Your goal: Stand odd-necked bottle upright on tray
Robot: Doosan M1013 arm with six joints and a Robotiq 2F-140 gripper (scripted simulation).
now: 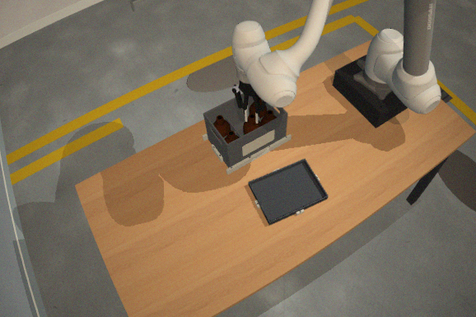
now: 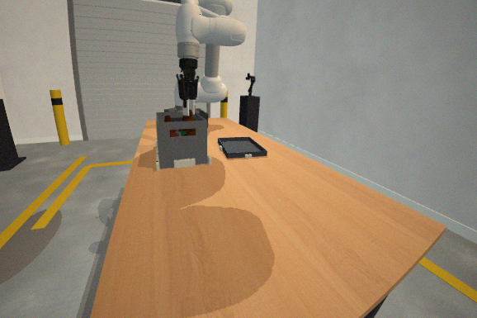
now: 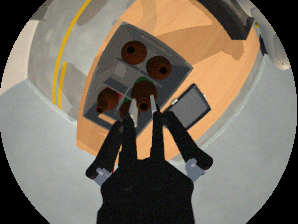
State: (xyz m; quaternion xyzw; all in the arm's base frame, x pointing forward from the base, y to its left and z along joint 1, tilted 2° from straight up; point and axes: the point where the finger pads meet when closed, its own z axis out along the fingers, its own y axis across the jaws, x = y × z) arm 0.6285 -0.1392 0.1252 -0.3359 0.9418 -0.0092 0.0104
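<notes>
My gripper is now 9 cm above the glass bottle. Also, from my hand: dark tray 3 cm ahead, 25 cm to the left, 20 cm below; grey crate 4 cm to the right, 13 cm below.
</notes>
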